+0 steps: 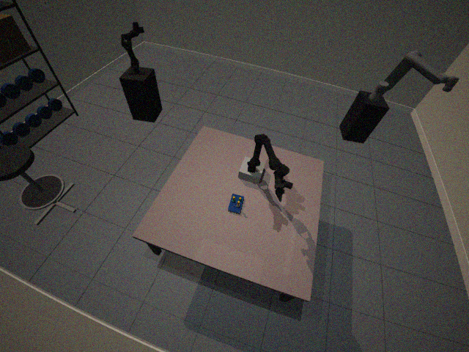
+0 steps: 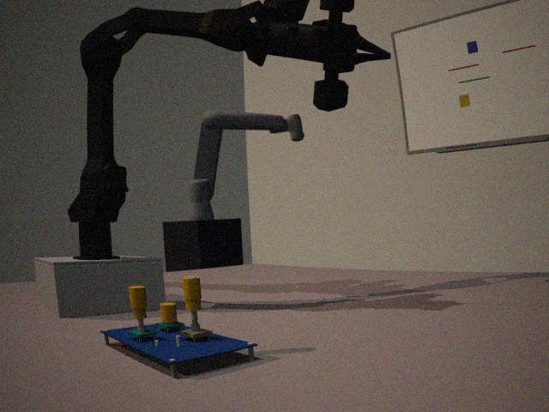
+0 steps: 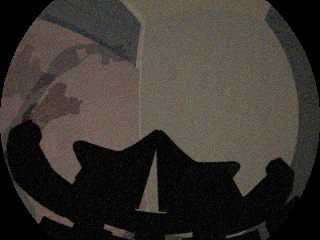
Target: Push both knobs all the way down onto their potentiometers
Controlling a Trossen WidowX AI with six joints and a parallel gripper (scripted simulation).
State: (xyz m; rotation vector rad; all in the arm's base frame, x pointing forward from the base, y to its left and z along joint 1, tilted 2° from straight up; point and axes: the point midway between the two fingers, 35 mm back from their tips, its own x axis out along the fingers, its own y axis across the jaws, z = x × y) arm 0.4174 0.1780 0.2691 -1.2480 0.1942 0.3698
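My gripper tip is 300 mm to the left of the green potentiometer, 300 mm above it and 140 mm past it. Also, from my gripper tip: knob 270 mm below, 260 mm to the right, 100 mm behind.
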